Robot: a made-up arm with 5 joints.
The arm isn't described. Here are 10 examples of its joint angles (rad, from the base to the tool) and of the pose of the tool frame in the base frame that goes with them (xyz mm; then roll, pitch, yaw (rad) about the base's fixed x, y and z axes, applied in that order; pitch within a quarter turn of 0, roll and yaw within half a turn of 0).
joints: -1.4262 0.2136 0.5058 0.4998 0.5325
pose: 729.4 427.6 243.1 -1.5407 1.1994 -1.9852
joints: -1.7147 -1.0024 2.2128 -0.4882 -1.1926
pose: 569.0 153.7 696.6 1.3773 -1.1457 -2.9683
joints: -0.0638 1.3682 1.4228 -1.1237 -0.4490
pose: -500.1 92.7 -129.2 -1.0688 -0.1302 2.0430
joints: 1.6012 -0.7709 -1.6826 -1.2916 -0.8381
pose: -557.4 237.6 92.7 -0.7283 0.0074 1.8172
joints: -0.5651 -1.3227 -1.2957 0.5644 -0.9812
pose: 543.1 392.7 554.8 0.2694 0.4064 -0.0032
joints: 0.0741 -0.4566 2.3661 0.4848 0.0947
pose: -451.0 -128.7 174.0 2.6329 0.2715 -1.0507
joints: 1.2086 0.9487 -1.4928 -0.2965 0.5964
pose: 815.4 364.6 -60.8 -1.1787 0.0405 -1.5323
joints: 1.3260 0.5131 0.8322 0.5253 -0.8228
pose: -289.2 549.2 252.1 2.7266 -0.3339 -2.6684
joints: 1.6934 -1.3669 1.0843 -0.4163 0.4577
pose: -264.3 -418.6 -215.1 -2.3499 -0.9893 -2.1180
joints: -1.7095 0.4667 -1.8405 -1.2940 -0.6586
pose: 96.5 795.4 429.1 2.4890 -0.3702 2.7626
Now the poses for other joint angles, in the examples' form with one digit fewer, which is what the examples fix.
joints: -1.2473 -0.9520 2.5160 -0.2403 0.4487
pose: 27 128 938 1.120 0.143 -1.766
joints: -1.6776 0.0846 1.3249 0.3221 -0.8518
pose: 650 235 529 -0.023 -0.090 -1.044
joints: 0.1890 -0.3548 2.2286 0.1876 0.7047
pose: -502 -133 243 2.360 -0.533 -0.856
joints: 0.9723 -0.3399 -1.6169 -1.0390 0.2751
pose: -326 720 332 -0.710 1.041 0.629
